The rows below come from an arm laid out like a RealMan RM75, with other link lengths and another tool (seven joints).
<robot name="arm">
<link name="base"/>
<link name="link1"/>
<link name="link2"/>
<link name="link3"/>
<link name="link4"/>
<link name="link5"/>
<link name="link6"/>
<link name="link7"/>
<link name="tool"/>
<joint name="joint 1" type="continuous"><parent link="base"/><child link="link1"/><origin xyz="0.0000 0.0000 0.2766" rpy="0.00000 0.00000 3.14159"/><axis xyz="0 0 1"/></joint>
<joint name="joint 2" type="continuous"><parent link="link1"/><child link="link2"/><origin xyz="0.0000 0.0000 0.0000" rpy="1.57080 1.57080 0.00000"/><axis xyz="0 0 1"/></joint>
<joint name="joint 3" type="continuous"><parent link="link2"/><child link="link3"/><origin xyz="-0.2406 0.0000 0.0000" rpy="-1.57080 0.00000 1.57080"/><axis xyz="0 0 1"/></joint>
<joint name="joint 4" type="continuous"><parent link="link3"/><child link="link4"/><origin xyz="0.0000 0.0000 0.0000" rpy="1.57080 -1.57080 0.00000"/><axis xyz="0 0 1"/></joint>
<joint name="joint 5" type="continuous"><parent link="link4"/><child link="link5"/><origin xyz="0.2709 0.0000 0.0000" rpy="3.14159 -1.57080 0.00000"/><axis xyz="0 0 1"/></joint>
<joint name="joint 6" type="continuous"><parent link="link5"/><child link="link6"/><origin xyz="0.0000 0.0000 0.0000" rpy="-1.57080 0.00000 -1.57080"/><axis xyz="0 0 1"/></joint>
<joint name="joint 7" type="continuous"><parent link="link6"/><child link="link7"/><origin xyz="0.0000 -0.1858 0.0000" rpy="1.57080 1.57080 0.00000"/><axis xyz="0 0 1"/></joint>
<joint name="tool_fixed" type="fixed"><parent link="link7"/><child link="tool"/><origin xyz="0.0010 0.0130 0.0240" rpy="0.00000 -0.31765 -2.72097"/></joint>
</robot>
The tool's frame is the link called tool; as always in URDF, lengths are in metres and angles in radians. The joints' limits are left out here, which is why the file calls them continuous.
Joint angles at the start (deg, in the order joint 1, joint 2, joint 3, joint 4, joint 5, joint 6, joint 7):
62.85, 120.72, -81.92, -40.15, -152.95, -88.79, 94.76
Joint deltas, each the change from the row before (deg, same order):
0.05, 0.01, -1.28, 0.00, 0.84, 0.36, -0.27
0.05, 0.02, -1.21, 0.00, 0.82, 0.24, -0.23
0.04, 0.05, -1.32, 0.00, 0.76, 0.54, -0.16
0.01, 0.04, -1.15, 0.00, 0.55, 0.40, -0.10
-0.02, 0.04, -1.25, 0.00, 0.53, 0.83, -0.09
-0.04, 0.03, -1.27, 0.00, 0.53, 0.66, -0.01
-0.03, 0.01, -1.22, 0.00, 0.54, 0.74, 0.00
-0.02, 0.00, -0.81, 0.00, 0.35, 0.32, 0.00
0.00, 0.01, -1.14, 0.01, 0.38, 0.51, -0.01
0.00, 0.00, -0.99, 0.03, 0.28, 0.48, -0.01
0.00, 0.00, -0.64, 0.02, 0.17, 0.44, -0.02
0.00, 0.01, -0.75, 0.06, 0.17, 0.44, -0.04
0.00, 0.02, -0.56, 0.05, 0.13, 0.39, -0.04
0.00, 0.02, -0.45, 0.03, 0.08, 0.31, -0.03
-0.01, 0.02, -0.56, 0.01, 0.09, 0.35, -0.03
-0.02, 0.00, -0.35, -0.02, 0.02, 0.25, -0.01
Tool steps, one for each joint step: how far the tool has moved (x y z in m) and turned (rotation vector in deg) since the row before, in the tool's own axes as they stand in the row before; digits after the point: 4 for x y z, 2 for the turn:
0.0018, 0.0030, 0.0011, -0.22, -0.06, -1.03
0.0021, 0.0028, 0.0010, -0.18, 0.06, -0.96
0.0015, 0.0032, 0.0015, -0.19, -0.21, -0.96
0.0015, 0.0021, 0.0014, -0.02, -0.15, -0.82
0.0004, 0.0026, 0.0021, -0.14, -0.51, -0.82
0.0010, 0.0021, 0.0020, -0.02, -0.35, -0.76
0.0006, 0.0022, 0.0019, -0.08, -0.42, -0.69
0.0009, 0.0011, 0.0011, 0.03, -0.13, -0.48
0.0009, 0.0014, 0.0016, 0.10, -0.29, -0.74
0.0006, 0.0010, 0.0015, 0.12, -0.30, -0.65
0.0000, 0.0008, 0.0011, 0.02, -0.31, -0.42
0.0004, 0.0007, 0.0014, 0.09, -0.27, -0.52
0.0002, 0.0007, 0.0011, 0.03, -0.24, -0.39
0.0001, 0.0005, 0.0009, 0.04, -0.21, -0.33
0.0002, 0.0006, 0.0010, 0.06, -0.25, -0.41
-0.0001, 0.0003, 0.0006, 0.05, -0.21, -0.26

